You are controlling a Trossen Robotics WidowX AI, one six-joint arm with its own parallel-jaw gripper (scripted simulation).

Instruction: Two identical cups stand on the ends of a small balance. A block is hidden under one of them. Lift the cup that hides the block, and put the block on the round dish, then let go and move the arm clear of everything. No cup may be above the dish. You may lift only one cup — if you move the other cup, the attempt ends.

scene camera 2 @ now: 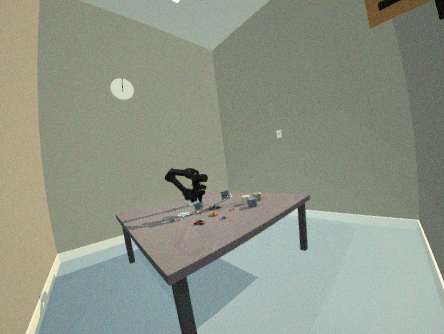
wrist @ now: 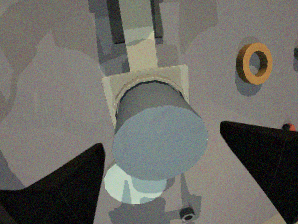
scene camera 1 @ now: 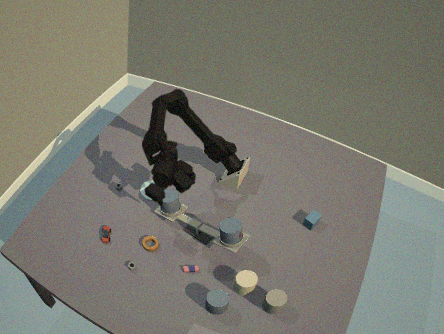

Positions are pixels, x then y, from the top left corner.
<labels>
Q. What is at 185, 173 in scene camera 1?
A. The gripper.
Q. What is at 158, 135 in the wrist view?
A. A cup.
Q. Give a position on a pale round dish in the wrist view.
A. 124, 188
</labels>
